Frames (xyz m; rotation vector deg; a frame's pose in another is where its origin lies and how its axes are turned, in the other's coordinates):
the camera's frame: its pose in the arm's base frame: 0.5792 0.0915 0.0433 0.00 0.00 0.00
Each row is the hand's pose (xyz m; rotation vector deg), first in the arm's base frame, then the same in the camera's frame.
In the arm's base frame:
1: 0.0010 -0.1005 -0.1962 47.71 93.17 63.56
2: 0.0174 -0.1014 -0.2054 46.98 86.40 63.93
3: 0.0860 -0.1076 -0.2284 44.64 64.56 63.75
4: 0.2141 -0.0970 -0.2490 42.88 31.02 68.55
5: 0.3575 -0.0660 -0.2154 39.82 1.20 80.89
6: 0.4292 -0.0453 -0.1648 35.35 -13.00 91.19
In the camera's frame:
1: -0.5782 -0.1920 -0.2395 47.71 93.17 63.56
2: -0.5618 -0.1929 -0.2487 46.98 86.40 63.93
3: -0.4932 -0.1991 -0.2717 44.64 64.56 63.75
4: -0.3651 -0.1885 -0.2923 42.88 31.02 68.55
5: -0.2217 -0.1575 -0.2587 39.82 1.20 80.89
6: -0.1500 -0.1368 -0.2081 35.35 -13.00 91.19

